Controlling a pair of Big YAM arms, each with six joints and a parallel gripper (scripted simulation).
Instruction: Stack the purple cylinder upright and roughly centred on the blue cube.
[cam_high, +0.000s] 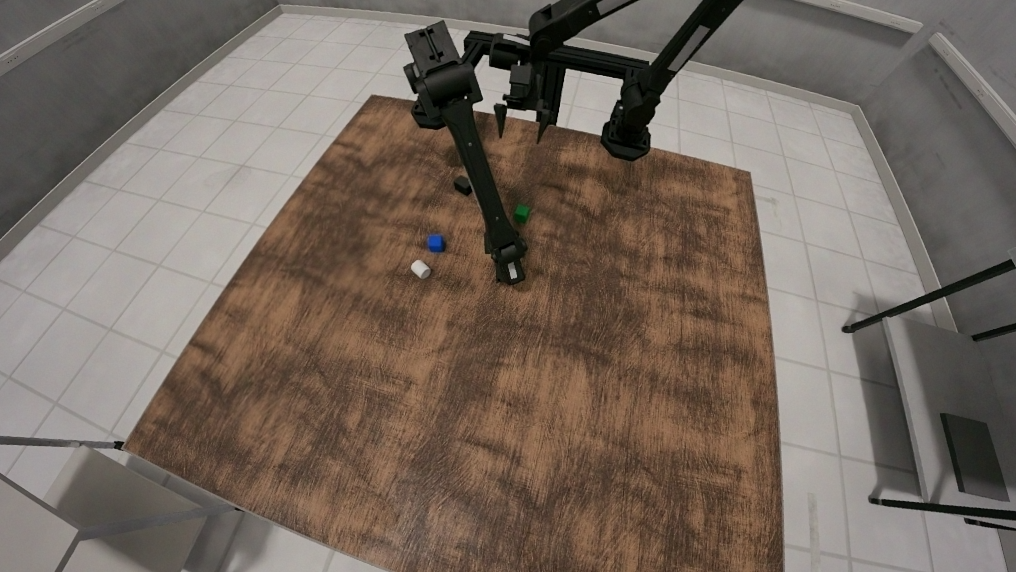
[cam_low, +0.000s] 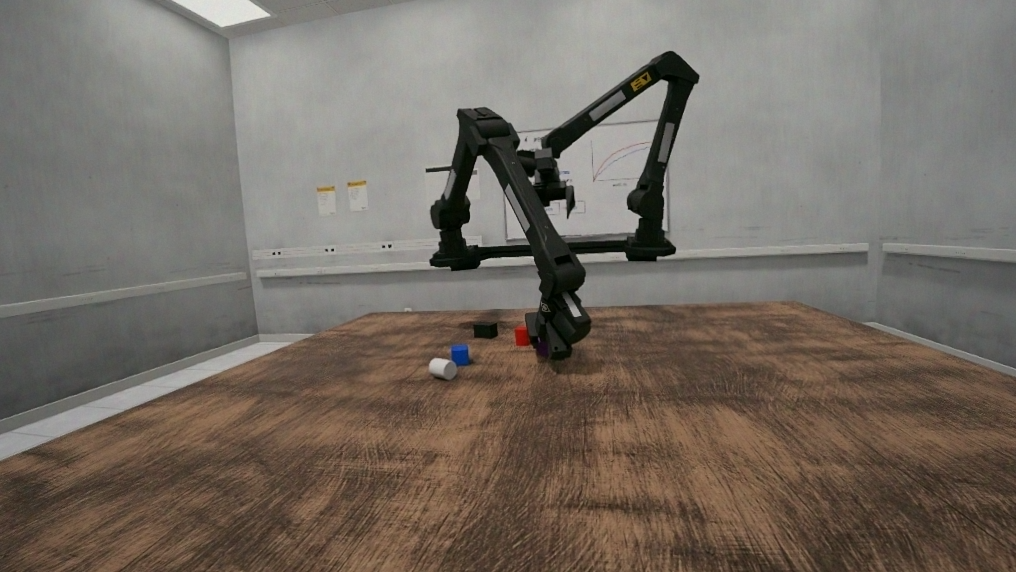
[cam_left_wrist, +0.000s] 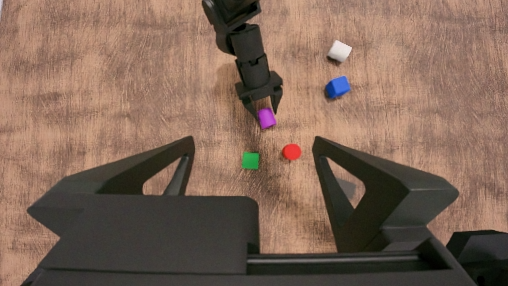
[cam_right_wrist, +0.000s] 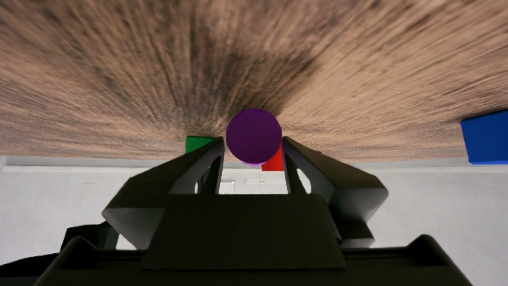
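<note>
The blue cube is 20 cm to the right of my right hand, 6 cm ahead of it and 1 cm below it. Round my right hand: green cube (12 cm behind, 5 cm to the left, 1 cm below); then red cylinder (10 cm behind, 6 cm to the right, 1 cm below); then purple cylinder (1 cm below, 1 cm behind).
</note>
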